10 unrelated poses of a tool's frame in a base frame.
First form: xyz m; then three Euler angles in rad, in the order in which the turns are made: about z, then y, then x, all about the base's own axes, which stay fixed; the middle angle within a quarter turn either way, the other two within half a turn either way.
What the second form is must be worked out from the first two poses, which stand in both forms.
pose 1, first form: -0.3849 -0.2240 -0.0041 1.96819 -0.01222 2.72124
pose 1, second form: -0.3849 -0.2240 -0.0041 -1.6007 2.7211 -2.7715
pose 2, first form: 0.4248 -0.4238 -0.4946 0.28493 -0.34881 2.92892
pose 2, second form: 0.4248 -0.4238 -0.4946 -2.6157 2.7353 0.8484
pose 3, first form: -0.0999 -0.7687 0.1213 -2.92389 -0.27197 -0.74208
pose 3, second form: -0.0999 -0.7687 0.1213 1.9622 0.7813 1.5035
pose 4, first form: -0.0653 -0.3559 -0.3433 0.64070 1.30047 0.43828
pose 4, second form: -0.0653 -0.3559 -0.3433 -0.1171 1.3266 1.0934
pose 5, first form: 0.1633 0.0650 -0.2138 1.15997 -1.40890 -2.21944
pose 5, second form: 0.1633 0.0650 -0.2138 3.0122 1.6683 0.2315
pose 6, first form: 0.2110 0.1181 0.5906 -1.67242 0.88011 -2.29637
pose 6, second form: 0.2110 0.1181 0.5906 0.5538 2.0073 2.4403
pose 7, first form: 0.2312 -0.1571 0.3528 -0.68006 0.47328 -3.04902
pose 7, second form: 0.2312 -0.1571 0.3528 0.1786 2.6600 2.6625
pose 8, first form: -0.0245 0.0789 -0.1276 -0.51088 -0.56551 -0.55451
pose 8, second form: -0.0245 0.0789 -0.1276 2.4490 0.7702 -2.7949
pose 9, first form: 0.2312 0.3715 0.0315 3.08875 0.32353 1.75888
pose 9, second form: 0.2312 0.3715 0.0315 -1.2419 1.7490 -1.5632
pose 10, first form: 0.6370 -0.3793 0.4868 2.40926 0.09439 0.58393
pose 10, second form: 0.6370 -0.3793 0.4868 -1.4007 0.5906 -2.4448
